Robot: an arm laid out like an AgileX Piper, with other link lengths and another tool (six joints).
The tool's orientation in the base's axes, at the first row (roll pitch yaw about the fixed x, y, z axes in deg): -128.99 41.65 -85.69
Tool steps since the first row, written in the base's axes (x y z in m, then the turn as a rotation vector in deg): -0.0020 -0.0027 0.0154 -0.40 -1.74 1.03; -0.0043 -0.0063 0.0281 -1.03 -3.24 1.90; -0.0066 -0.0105 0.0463 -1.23 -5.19 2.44; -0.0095 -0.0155 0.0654 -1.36 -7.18 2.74; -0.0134 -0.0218 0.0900 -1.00 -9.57 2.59; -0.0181 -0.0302 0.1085 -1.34 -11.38 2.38; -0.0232 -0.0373 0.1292 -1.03 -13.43 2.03; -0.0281 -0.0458 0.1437 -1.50 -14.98 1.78; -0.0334 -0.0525 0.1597 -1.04 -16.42 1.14
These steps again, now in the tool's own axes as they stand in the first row. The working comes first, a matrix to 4 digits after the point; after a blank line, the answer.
The tool's axes in the first row as the columns of a matrix, in the base's axes (used below as rounded here):
0.0562 -0.6662 0.7436
-0.7451 0.4678 0.4754
-0.6646 -0.5808 -0.4701

-0.0083 -0.0089 -0.0100 0.59 -1.15 -1.61; -0.0142 -0.0164 -0.0194 1.09 -1.93 -3.20; -0.0233 -0.0274 -0.0317 2.18 -3.03 -4.53; -0.0324 -0.0389 -0.0452 3.45 -4.04 -5.71; -0.0443 -0.0535 -0.0626 5.35 -5.31 -6.51; -0.0506 -0.0651 -0.0788 6.82 -5.81 -7.53; -0.0594 -0.0770 -0.0957 8.60 -6.78 -8.10; -0.0630 -0.0862 -0.1102 9.89 -7.04 -9.07; -0.0689 -0.0951 -0.1249 11.42 -7.65 -9.12
